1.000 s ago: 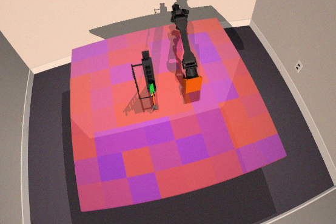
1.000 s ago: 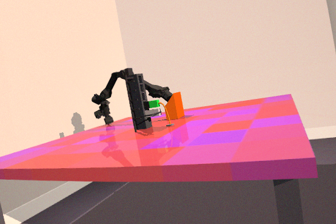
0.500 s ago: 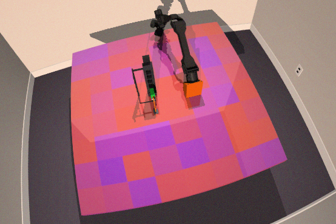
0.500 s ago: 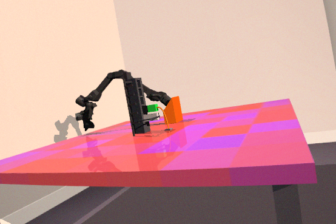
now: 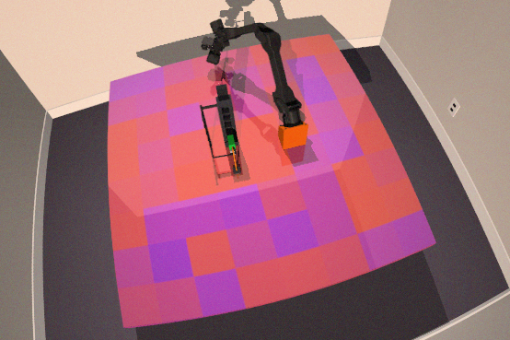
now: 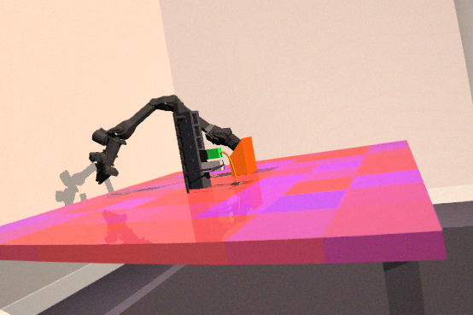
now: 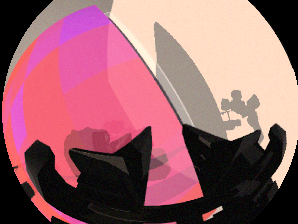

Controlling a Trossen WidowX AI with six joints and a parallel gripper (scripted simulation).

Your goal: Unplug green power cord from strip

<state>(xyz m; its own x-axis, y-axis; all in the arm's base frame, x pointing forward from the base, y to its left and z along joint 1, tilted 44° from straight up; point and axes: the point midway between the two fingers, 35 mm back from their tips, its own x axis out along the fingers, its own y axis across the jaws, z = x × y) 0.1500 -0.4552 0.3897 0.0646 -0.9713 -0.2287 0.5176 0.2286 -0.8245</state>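
Now: gripper tip 58 cm to the right of the green plug, 10 cm short of it and 6 cm below it. The rest, counted from my gripper tip: dark power strip (51 cm to the left, 9 cm ahead, 8 cm above); small grey anchor (67 cm to the left, 11 cm ahead, 6 cm below).
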